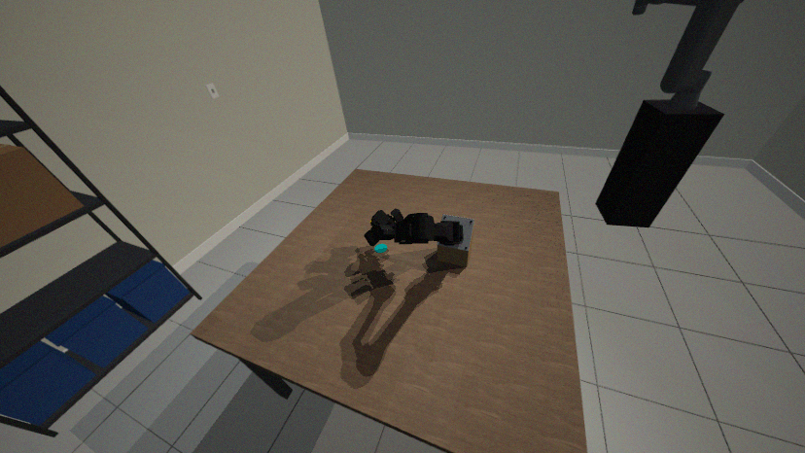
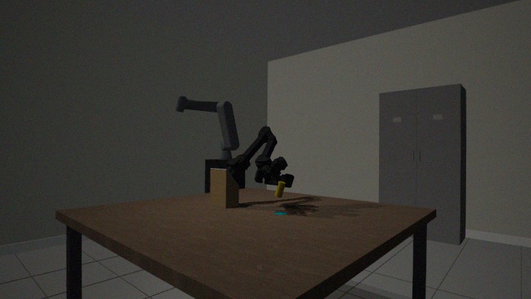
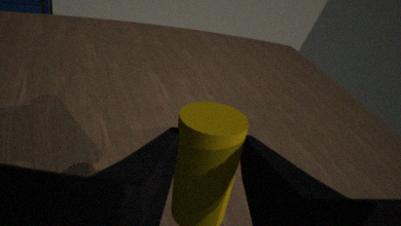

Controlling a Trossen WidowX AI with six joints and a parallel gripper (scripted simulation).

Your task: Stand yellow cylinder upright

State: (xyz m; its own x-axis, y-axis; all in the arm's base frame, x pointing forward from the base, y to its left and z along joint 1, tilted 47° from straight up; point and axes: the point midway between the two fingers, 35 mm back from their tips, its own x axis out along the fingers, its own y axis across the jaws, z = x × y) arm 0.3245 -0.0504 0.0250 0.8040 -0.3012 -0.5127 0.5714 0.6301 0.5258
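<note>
My gripper tip is 20 mm past the cyan circle, 30 mm to the right of it and 130 mm above it. The rest, counted from my gripper tip: yellow tall cylinder: 10 mm behind, 20 mm below.
</note>
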